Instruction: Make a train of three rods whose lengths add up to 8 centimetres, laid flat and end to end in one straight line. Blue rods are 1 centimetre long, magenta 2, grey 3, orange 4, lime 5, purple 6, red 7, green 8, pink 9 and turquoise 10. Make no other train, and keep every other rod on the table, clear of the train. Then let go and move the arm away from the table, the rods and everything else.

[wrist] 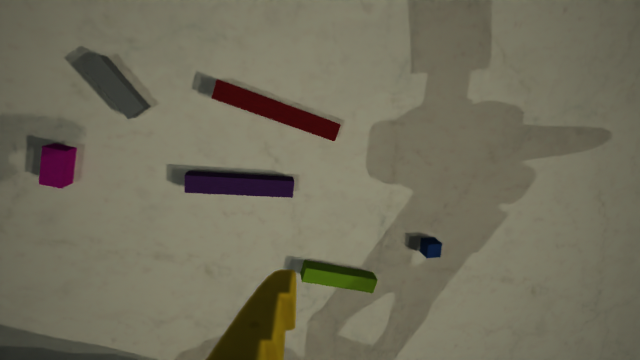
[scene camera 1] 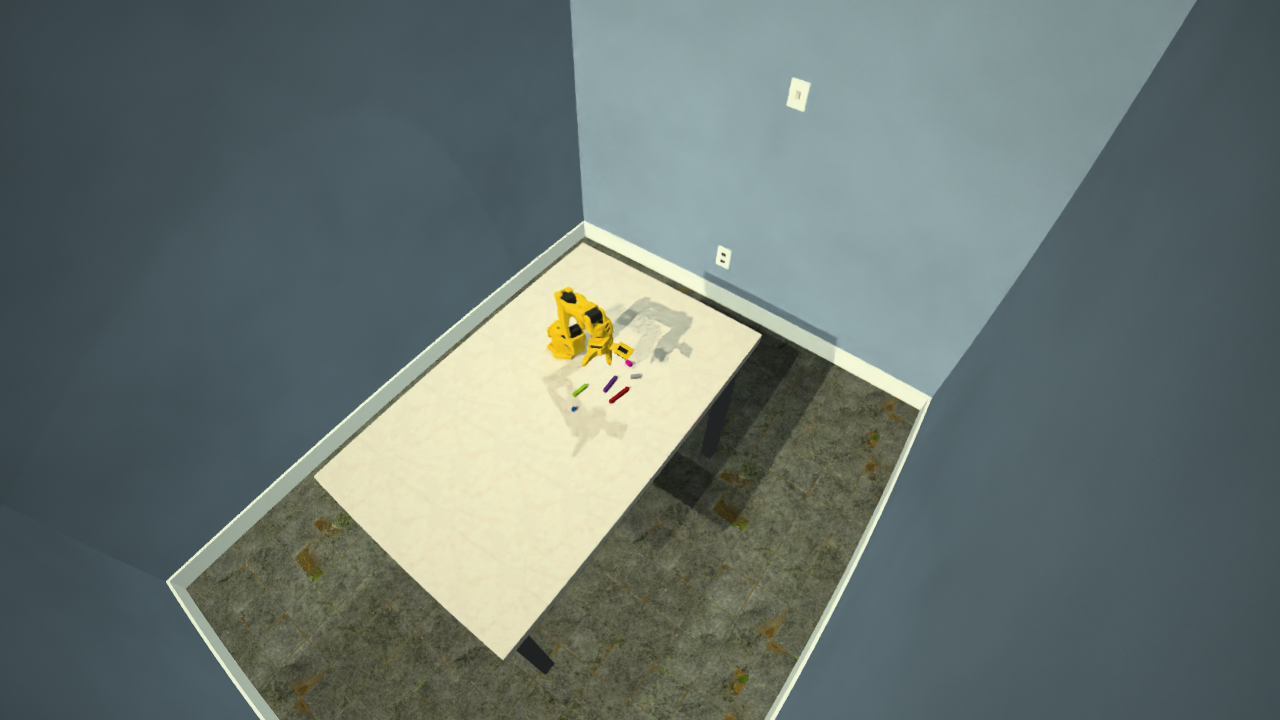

Scene:
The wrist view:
lime rod
magenta rod
red rod
purple rod
grey rod

